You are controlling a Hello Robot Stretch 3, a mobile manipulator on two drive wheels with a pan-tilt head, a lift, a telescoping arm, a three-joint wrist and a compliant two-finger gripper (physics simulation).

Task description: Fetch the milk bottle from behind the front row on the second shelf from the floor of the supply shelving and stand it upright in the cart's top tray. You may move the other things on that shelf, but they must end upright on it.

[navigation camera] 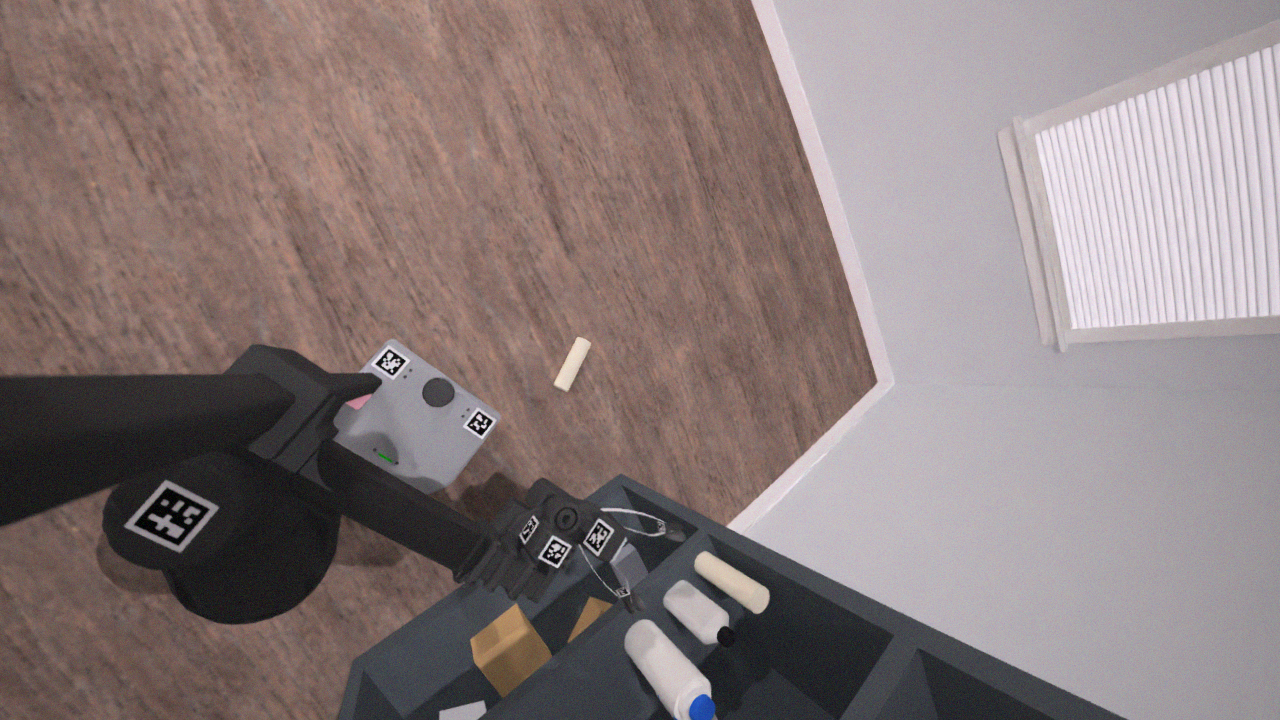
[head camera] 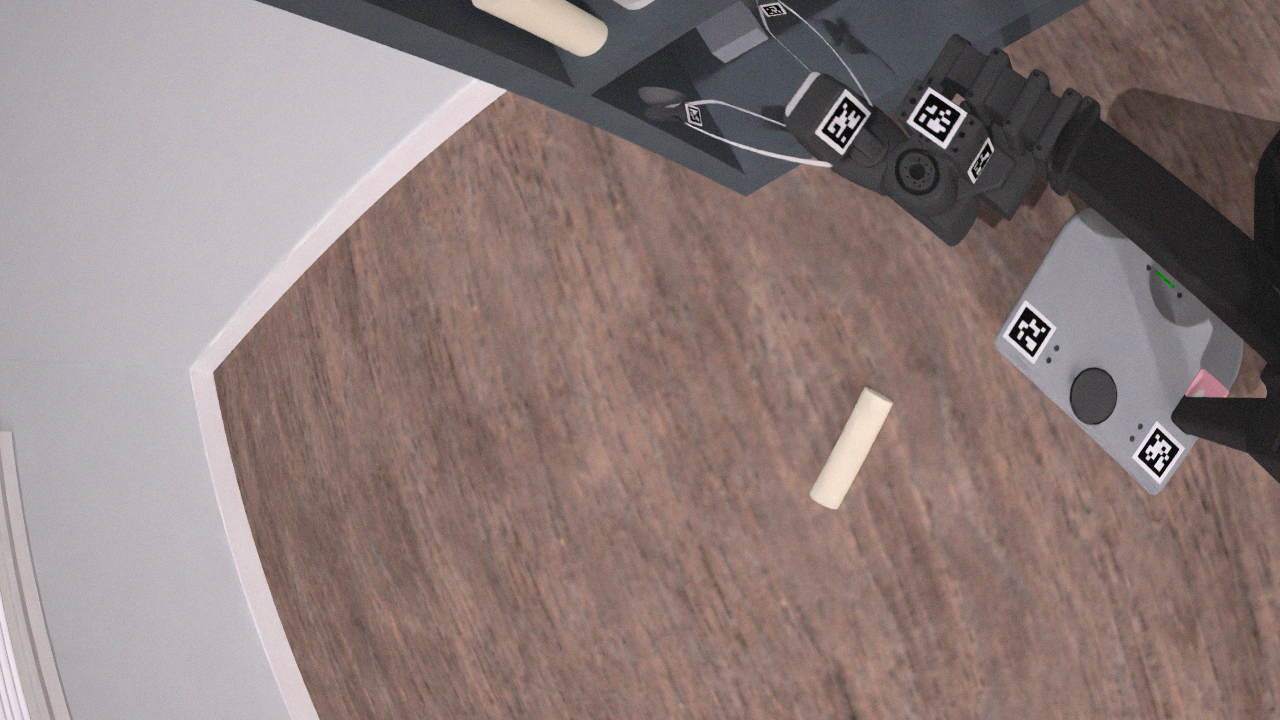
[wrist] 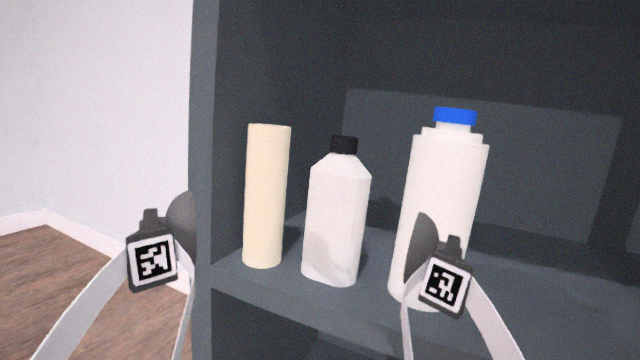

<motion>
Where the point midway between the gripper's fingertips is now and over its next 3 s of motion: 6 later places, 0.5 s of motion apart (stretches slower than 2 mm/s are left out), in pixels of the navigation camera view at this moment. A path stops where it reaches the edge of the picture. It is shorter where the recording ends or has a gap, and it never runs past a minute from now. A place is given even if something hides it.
My gripper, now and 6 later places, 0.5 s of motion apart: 663, 571; 622, 524; 564, 456; 562, 428; 573, 412; 584, 395; 596, 379
</motion>
